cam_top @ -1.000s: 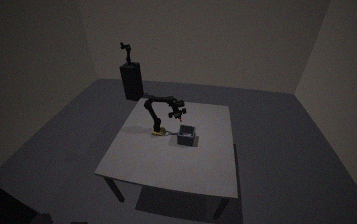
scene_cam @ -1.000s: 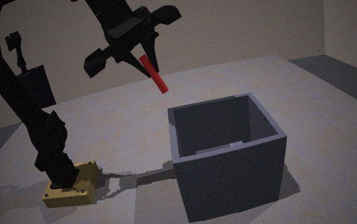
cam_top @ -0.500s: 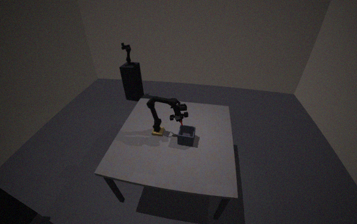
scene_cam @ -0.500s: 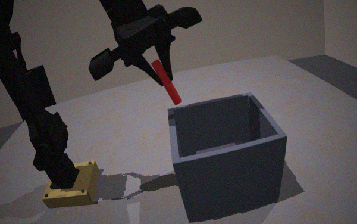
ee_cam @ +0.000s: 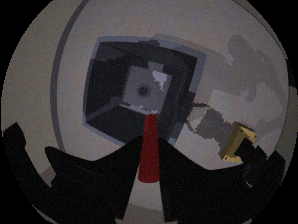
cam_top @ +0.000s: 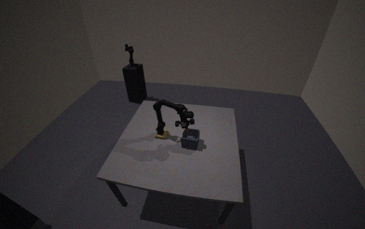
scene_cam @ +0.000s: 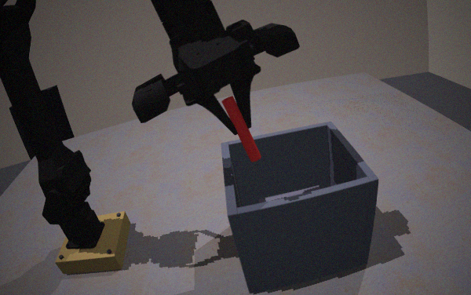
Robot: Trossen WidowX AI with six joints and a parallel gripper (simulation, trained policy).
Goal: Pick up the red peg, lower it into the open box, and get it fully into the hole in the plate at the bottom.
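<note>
Right now my gripper tip is 130 mm above the pale plate, 50 mm short of it and 20 mm to the left of it. Round my gripper tip: red peg (right at my gripper tip).
</note>
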